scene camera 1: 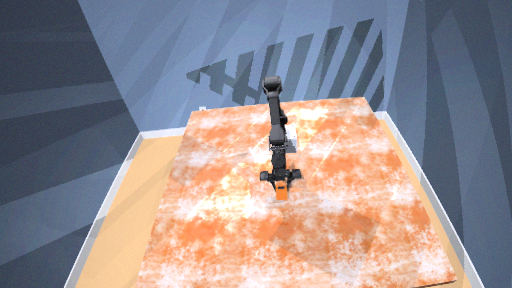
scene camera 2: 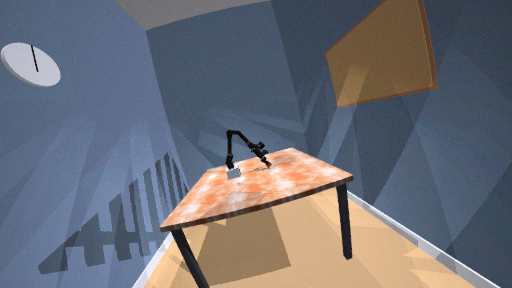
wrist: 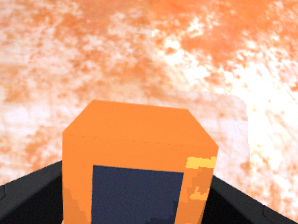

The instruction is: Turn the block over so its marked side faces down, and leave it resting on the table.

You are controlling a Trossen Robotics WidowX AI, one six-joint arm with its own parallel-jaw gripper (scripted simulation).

Note:
My gripper (wrist: 135,173) carries an orange block (wrist: 116,155).

